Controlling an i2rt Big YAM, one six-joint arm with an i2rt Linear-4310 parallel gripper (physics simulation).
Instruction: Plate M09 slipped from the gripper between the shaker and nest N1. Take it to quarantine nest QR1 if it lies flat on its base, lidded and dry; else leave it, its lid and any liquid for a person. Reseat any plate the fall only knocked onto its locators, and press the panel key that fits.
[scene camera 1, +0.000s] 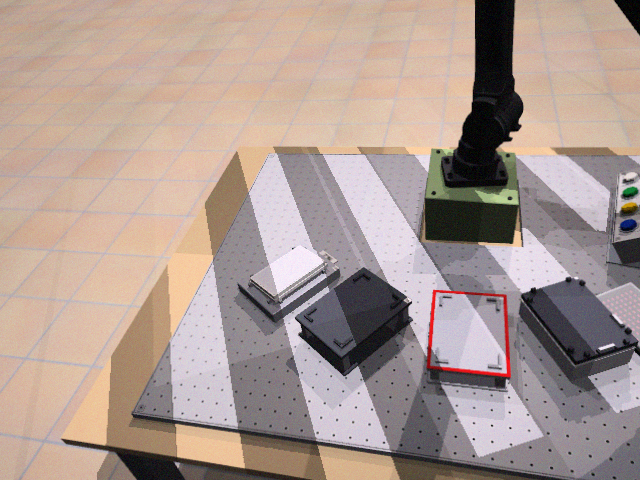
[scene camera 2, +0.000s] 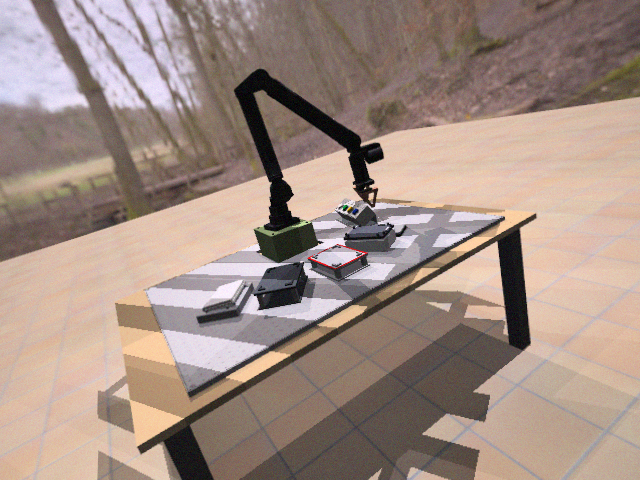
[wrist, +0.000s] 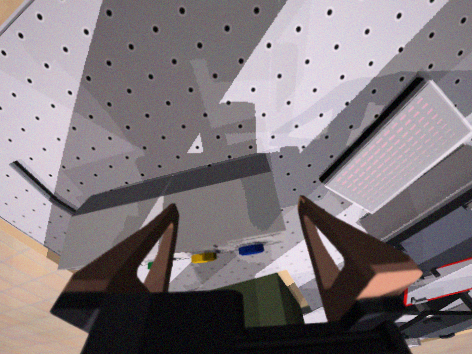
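Observation:
A plate with pink wells and a white rim lies beside the dark-topped grey unit, wells showing, a black strip along one long side. I cannot tell whether it is flat or tilted, or whether a clear lid covers it. No liquid can be made out. My gripper is open and empty, above the key panel; white, green, yellow and blue keys show in scene camera 1. The red-rimmed nest bears no plate. A white-topped plate rests on a grey base; its seating is unclear.
The dark-topped grey unit stands between the red-rimmed nest and the pink-welled plate. A raised black nest stands left of the red-rimmed one. The green arm base is behind. A thin dark strip lies left of the panel.

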